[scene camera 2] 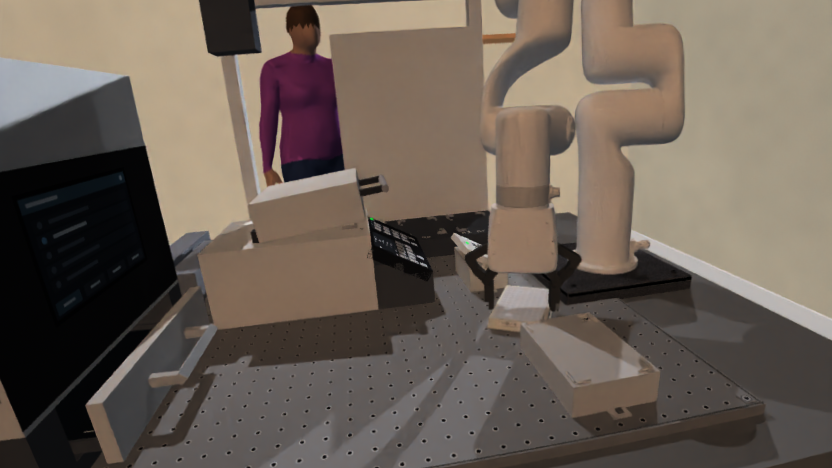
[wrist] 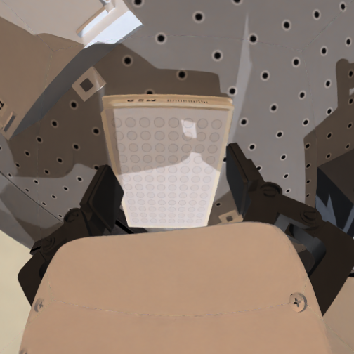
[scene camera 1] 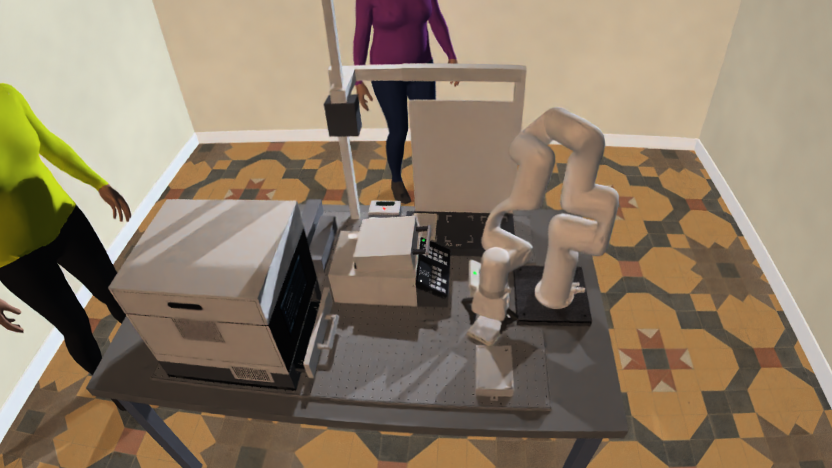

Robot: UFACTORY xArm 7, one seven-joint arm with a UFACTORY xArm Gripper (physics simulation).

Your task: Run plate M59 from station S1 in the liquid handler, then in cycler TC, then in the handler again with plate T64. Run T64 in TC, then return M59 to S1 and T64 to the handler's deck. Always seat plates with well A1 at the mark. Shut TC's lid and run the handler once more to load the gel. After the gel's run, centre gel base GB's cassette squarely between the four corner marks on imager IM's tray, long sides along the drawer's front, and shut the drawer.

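Seen in the pictures: gripper, fingertip midpoint: (scene camera 2: 521,306) (scene camera 1: 487,326); arm's base, link origin: (scene camera 2: 601,261) (scene camera 1: 554,293).
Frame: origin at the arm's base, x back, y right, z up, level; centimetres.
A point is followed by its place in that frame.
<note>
Plate M59 (scene camera 1: 485,330) @[x -23.4, y -13.4, z 0.4 cm] (scene camera 2: 521,302) @[x -22.0, y -10.5, z 0.3 cm] (wrist: 171,165) lies between my open fingers, its labelled edge away from the palm; what it rests on is hidden. My gripper (scene camera 2: 521,306) @[x -22.7, y -11.7, z 0.3 cm] (wrist: 168,169) is wide open, with a finger beside each long side and a gap at the right finger. A pale block with corner brackets (scene camera 1: 493,372) @[x -22.9, y -29.4, z 2.5 cm] (scene camera 2: 587,355) @[x -23.2, y -29.7, z 2.5 cm], perhaps a station, stands just in front of the plate. The cycler (scene camera 1: 372,285) @[x -56.9, y -1.1, z 8.3 cm] (scene camera 2: 290,285) @[x -57.1, y -1.0, z 5.4 cm] has its lid (scene camera 1: 385,236) @[x -52.3, y 8.2, z 19.7 cm] (scene camera 2: 308,203) @[x -52.4, y 0.0, z 18.0 cm] over its body; whether it is fully shut is unclear. T64 and GB's cassette cannot be made out.
The big cabinet (scene camera 1: 197,256) @[x -97.1, y -17.8, z 38.7 cm] (scene camera 2: 69,232) @[x -76.6, y -18.3, z 21.7 cm], apparently the imager, has its drawer front (scene camera 1: 317,343) @[x -72.0, y -19.8, z 4.8 cm] (scene camera 2: 145,372) @[x -72.1, y -20.8, z 5.4 cm] pulled out. A tall frame with a raised panel (scene camera 1: 465,157) @[x -26.2, y 37.8, z 27.3 cm] (scene camera 2: 407,122) @[x -27.9, y 37.9, z 27.4 cm] stands behind the black marked deck (scene camera 1: 462,229) @[x -27.5, y 28.5, z 3.3 cm]. A green-lit unit (scene camera 1: 474,273) @[x -25.4, y 4.7, z 6.0 cm] (scene camera 2: 468,243) @[x -25.1, y 4.7, z 6.0 cm] is behind the gripper.
</note>
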